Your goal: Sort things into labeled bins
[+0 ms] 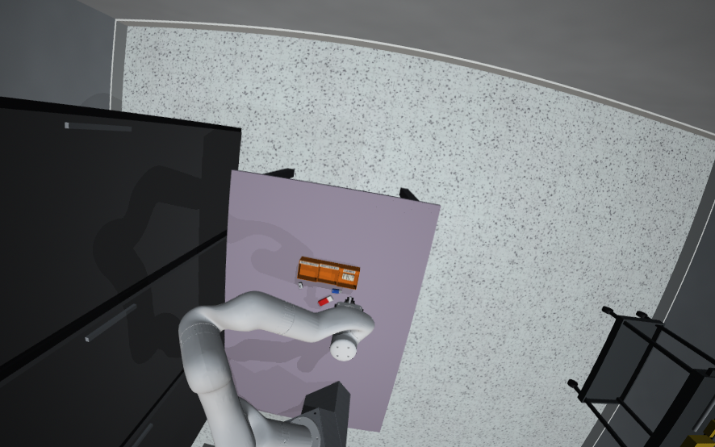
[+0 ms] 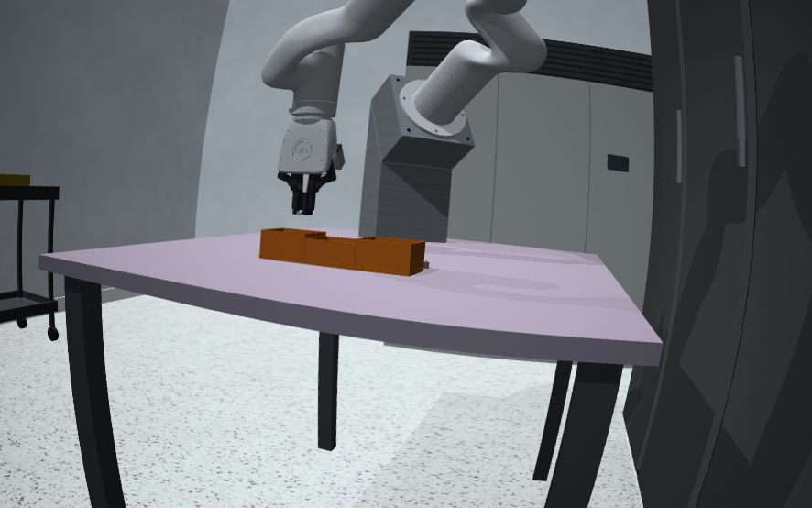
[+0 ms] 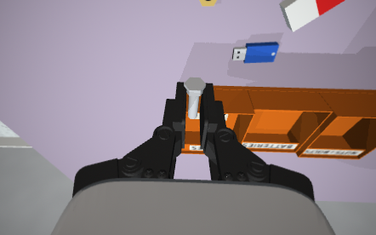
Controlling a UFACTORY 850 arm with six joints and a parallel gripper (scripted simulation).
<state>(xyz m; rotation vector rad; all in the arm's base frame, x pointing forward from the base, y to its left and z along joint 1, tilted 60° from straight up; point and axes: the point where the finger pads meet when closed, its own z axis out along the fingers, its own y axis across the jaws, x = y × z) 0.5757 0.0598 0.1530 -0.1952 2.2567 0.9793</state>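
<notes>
Now: the brass nut 50 mm behind my hand, 20 mm to the right of it and 90 mm below it. The rest, counted from my hand: white domino 60 mm ahead, 60 mm to the left, 80 mm below; then grey bolt 10 mm behind, 20 mm below; then blue USB stick 30 mm behind, 50 mm to the left, 90 mm below.
</notes>
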